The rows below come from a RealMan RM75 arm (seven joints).
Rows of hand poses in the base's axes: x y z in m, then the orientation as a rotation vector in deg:
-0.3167 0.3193 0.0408 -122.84 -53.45 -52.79
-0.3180 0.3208 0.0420 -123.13 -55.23 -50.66
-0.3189 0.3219 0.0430 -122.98 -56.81 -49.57
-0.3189 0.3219 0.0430 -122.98 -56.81 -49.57
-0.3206 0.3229 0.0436 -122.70 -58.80 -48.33
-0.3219 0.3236 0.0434 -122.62 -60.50 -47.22
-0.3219 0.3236 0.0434 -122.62 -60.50 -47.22
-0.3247 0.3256 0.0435 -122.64 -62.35 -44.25
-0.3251 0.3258 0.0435 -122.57 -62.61 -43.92
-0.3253 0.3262 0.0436 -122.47 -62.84 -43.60
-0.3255 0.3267 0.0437 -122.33 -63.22 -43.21
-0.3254 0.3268 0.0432 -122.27 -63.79 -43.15
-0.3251 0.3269 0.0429 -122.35 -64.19 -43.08
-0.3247 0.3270 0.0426 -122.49 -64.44 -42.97
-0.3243 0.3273 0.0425 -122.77 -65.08 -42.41
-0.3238 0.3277 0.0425 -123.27 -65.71 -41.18
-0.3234 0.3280 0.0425 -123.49 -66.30 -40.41
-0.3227 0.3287 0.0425 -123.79 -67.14 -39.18
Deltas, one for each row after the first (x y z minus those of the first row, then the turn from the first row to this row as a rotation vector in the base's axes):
-0.0013 0.0015 0.0012 -1.21 0.92 1.47
-0.0022 0.0026 0.0022 -1.95 1.15 2.70
-0.0022 0.0026 0.0022 -1.95 1.15 2.70
-0.0039 0.0036 0.0028 -2.83 1.33 4.25
-0.0052 0.0043 0.0026 -3.73 1.52 5.49
-0.0052 0.0043 0.0026 -3.73 1.52 5.49
-0.0080 0.0063 0.0027 -4.93 2.96 7.36
-0.0084 0.0065 0.0027 -5.04 3.09 7.63
-0.0086 0.0069 0.0028 -5.11 3.23 7.90
-0.0088 0.0074 0.0029 -5.23 3.37 8.28
-0.0087 0.0075 0.0024 -5.50 3.20 8.61
-0.0084 0.0076 0.0021 -5.79 3.11 8.78
-0.0080 0.0077 0.0018 -6.04 3.09 8.86
-0.0076 0.0080 0.0017 -6.65 3.25 9.19
-0.0071 0.0084 0.0017 -7.49 3.89 9.62
-0.0067 0.0087 0.0017 -8.05 4.20 10.02
-0.0060 0.0094 0.0017 -8.86 4.75 10.65

